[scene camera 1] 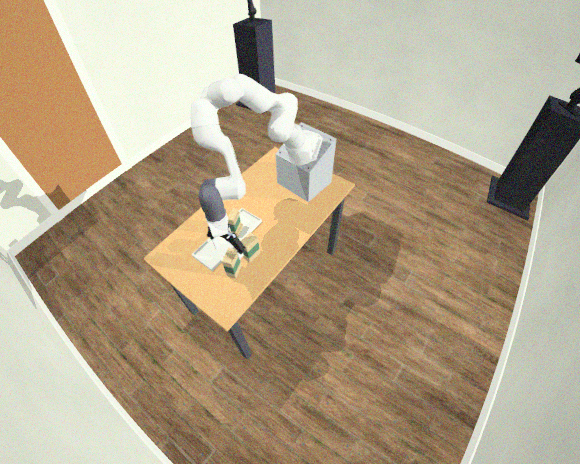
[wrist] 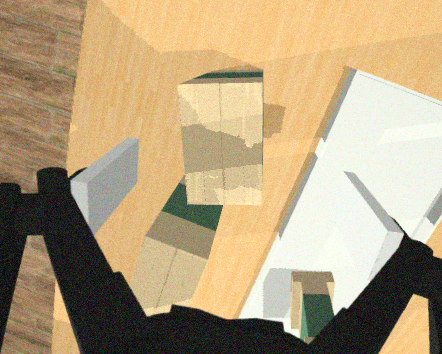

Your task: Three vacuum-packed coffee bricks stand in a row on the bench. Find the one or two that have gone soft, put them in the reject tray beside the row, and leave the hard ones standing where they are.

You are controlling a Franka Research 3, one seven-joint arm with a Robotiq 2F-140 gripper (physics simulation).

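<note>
One tan coffee brick with a green band [scene camera 1: 231, 265] [wrist: 222, 110] stands on the bench at the row's near end. A second coffee brick [scene camera 1: 251, 248] [wrist: 170, 270] stands beside it, turned at an angle. A third coffee brick [scene camera 1: 234, 221] [wrist: 317, 310] stands within the white tray [scene camera 1: 211, 261] [wrist: 395, 105]; its lower part is hidden by the gripper in the wrist view. My gripper [scene camera 1: 235, 246] [wrist: 237, 176] is open and empty above the near-end brick, whose top shows between the spread fingers. Softness cannot be told from these views.
The wooden bench [scene camera 1: 185, 240] [wrist: 300, 30] has its long edge along the left of the wrist view, with floor beyond. A grey box [scene camera 1: 305, 175] stands at the bench's far end by the arm's base. Dark speakers [scene camera 1: 255, 55] [scene camera 1: 535, 150] stand on the floor.
</note>
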